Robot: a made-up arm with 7 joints.
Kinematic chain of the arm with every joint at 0, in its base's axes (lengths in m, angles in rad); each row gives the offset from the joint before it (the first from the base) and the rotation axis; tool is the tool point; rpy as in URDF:
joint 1: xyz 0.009 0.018 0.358 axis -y
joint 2: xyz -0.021 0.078 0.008 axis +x
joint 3: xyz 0 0.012 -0.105 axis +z
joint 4: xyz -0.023 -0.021 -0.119 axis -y
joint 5: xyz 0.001 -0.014 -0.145 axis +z
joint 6: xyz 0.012 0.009 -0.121 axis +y
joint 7: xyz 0.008 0 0.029 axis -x
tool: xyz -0.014 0.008 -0.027 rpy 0 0 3.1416
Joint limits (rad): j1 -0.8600..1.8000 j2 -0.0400..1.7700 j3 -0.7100..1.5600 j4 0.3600..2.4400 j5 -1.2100..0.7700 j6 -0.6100..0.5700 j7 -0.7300..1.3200
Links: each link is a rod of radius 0.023 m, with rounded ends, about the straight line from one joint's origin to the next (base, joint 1, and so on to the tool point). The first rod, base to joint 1, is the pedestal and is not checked.
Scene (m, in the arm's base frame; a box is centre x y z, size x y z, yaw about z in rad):
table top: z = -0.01
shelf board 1: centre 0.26 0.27 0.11 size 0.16 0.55 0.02 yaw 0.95
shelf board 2: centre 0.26 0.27 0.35 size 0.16 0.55 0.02 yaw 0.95
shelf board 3: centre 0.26 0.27 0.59 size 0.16 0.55 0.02 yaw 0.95
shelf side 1: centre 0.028 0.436 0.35 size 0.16 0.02 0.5 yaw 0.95
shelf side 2: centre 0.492 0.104 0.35 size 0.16 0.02 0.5 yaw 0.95
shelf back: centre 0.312 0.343 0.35 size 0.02 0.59 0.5 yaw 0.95
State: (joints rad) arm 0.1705 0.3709 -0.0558 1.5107 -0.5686 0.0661 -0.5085
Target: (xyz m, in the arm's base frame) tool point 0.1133 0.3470 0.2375
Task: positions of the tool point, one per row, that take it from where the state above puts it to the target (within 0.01 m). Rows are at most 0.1 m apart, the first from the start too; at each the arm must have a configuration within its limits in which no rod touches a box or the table.
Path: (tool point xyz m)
1: 0.2301 0.2145 0.1990
2: 0.1985 0.2653 0.2052
3: 0.1587 0.3103 0.2177
4: 0.1133 0.3470 0.2375

